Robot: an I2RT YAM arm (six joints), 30 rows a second.
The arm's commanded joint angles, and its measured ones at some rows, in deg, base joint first. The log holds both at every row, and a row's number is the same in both.
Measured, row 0:
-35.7, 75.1, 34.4, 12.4, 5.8, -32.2
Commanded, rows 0 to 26:
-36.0, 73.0, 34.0, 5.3, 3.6, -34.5
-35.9, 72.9, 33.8, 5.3, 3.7, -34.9
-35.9, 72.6, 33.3, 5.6, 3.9, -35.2
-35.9, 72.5, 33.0, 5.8, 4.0, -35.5
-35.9, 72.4, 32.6, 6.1, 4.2, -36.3
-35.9, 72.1, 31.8, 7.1, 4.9, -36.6
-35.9, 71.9, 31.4, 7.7, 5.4, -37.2
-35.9, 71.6, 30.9, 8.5, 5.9, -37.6
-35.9, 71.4, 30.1, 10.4, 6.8, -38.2
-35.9, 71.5, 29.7, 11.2, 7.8, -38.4
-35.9, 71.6, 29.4, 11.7, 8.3, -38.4
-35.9, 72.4, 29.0, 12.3, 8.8, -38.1
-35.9, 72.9, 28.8, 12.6, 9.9, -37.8
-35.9, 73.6, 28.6, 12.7, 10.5, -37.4
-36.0, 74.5, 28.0, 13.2, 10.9, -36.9
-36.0, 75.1, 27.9, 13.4, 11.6, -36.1
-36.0, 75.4, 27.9, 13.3, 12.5, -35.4
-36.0, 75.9, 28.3, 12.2, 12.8, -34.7
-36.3, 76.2, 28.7, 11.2, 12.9, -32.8
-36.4, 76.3, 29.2, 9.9, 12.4, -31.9
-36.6, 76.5, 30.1, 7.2, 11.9, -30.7
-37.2, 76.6, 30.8, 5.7, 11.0, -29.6
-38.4, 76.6, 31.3, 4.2, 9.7, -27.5
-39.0, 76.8, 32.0, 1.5, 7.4, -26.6
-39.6, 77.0, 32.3, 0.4, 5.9, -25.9
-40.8, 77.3, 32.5, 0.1, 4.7, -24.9
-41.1, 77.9, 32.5, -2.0, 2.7, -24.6
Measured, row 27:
-37.9, 74.5, 33.2, 13.1, 8.6, -31.6
